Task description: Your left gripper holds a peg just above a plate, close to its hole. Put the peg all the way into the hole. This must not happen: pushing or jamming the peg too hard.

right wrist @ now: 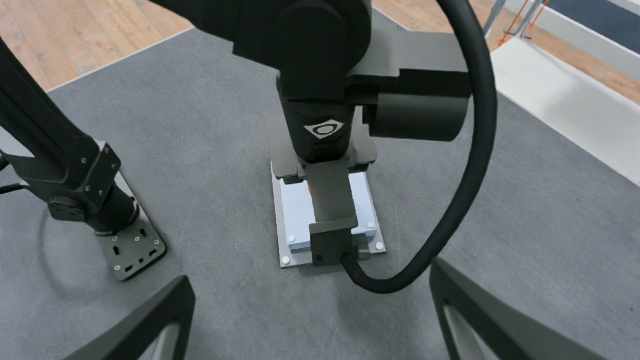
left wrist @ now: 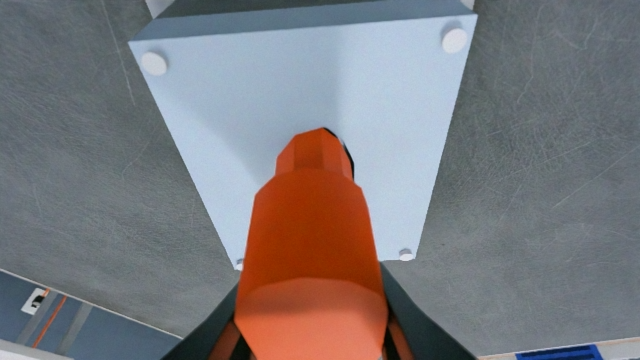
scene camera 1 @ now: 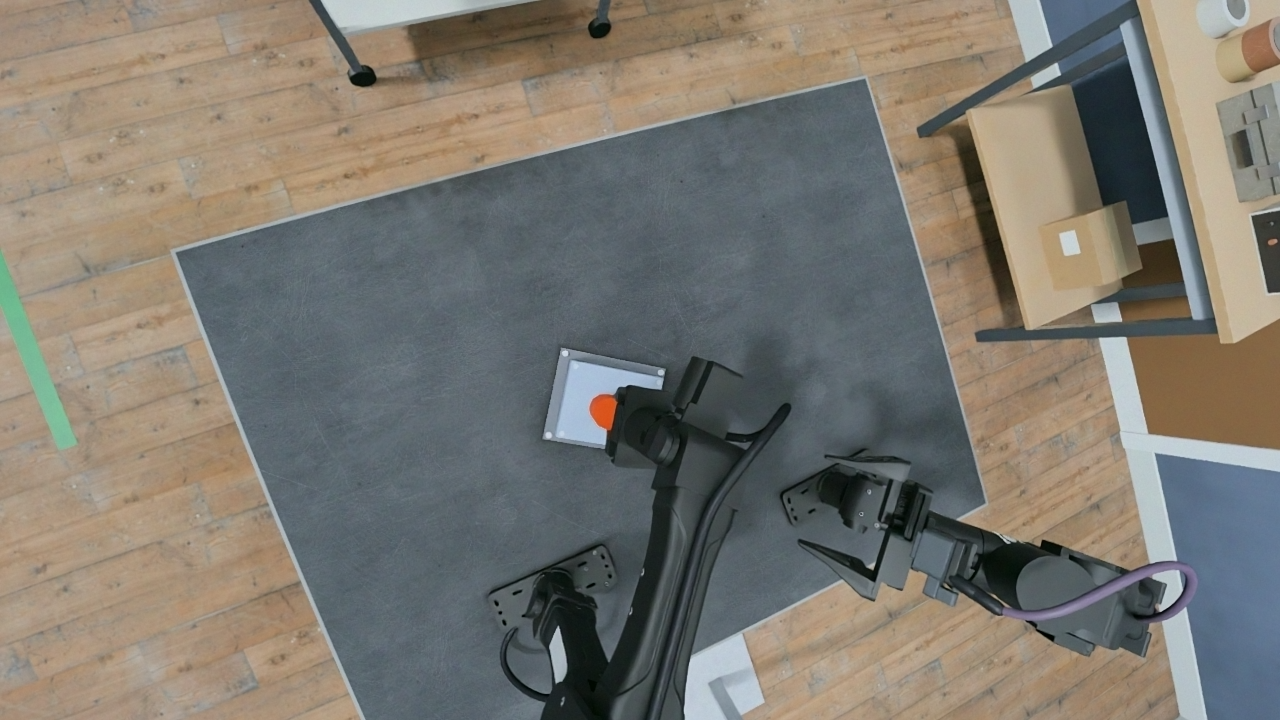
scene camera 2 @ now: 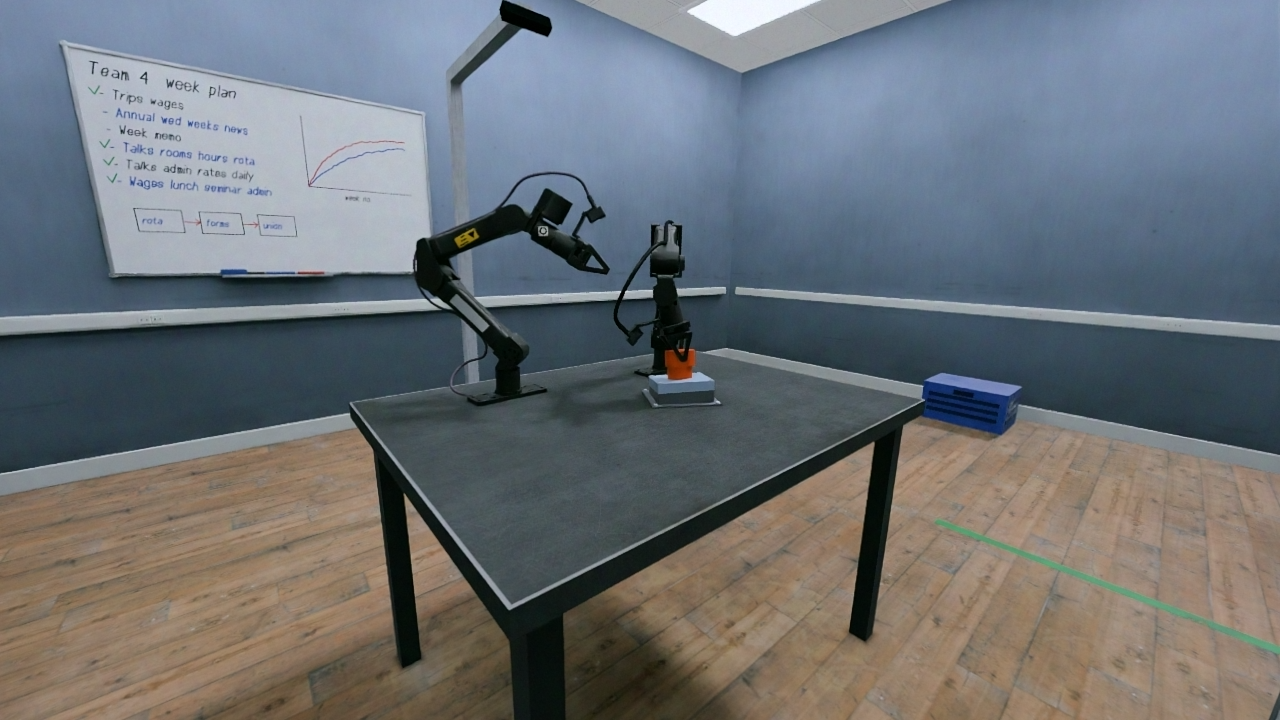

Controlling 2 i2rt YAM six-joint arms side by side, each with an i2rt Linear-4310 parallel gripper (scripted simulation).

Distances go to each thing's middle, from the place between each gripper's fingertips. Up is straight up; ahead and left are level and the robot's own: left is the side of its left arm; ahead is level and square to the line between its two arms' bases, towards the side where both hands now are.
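Scene:
My left hand point(scene camera 1: 614, 411) is 2 cm above the orange peg point(scene camera 1: 602, 408). Counted from my left hand, the light blue plate point(scene camera 1: 589, 380) is 7 cm below and the grey base point(scene camera 1: 566, 355) is 10 cm below.
My right gripper point(scene camera 1: 811, 499) is 15 cm to the right of the orange peg, 12 cm short of it and 24 cm above it. Counted from my right hand, the light blue plate is 16 cm to the left, 12 cm ahead and 29 cm below; the grey base is 16 cm to the left, 12 cm ahead and 32 cm below.

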